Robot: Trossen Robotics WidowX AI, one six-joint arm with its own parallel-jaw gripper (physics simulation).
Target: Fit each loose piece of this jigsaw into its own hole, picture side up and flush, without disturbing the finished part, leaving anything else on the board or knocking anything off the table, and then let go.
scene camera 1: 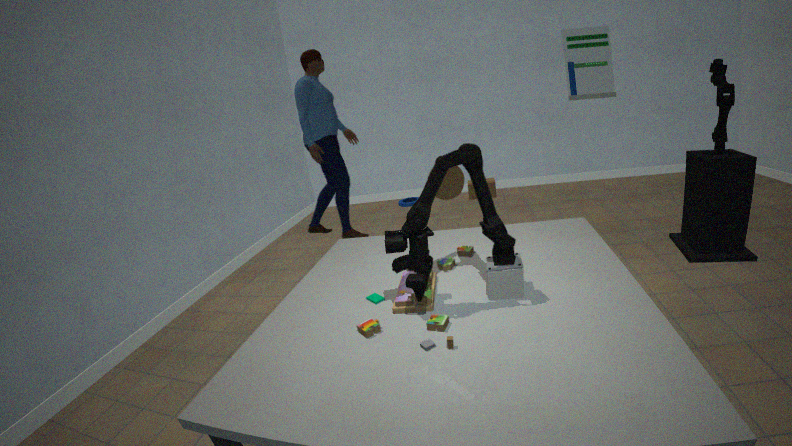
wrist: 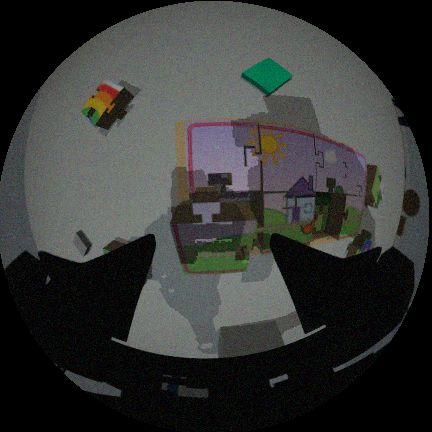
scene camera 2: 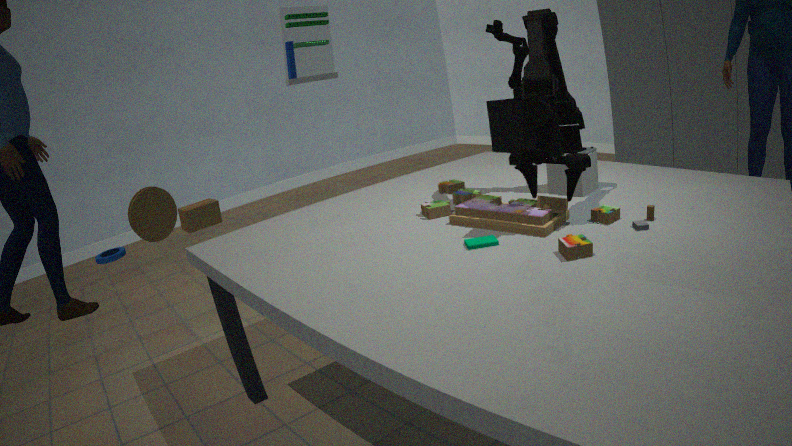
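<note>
The jigsaw board lies on the table, with lilac sky, sun and house pieces in it. A lilac-and-green corner piece is at the board's near left in the wrist view. It stands proud and tilted, its brown side showing in scene camera 2. Whether it touches the hole's floor is hidden. Another brown side shows at the right part of the picture; its seating is unclear. My gripper is open and empty, its fingertips above and either side of the corner piece.
Rainbow piece, green-topped pieces, and two pieces lie around the board. Green tile, grey block and small brown block lie nearby.
</note>
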